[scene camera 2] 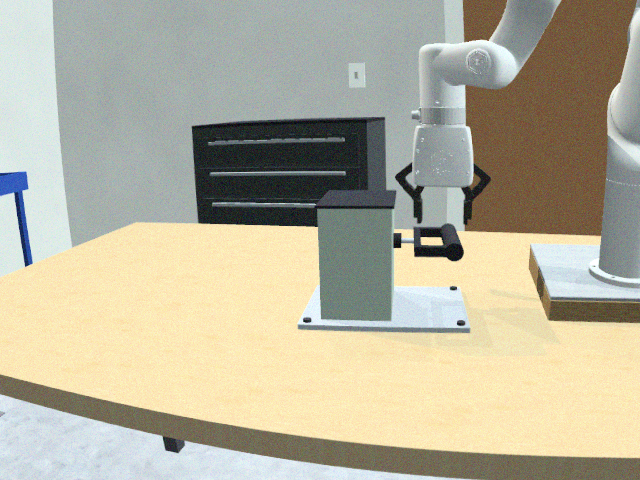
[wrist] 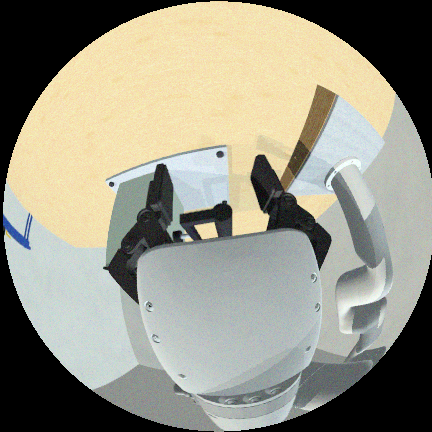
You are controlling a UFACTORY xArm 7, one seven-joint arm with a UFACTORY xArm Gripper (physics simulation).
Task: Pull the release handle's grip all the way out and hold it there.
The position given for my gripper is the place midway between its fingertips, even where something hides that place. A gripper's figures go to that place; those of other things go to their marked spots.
Scene:
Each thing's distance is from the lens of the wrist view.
my gripper (wrist: 211, 168): 12 cm
light base plate (wrist: 199, 176): 27 cm

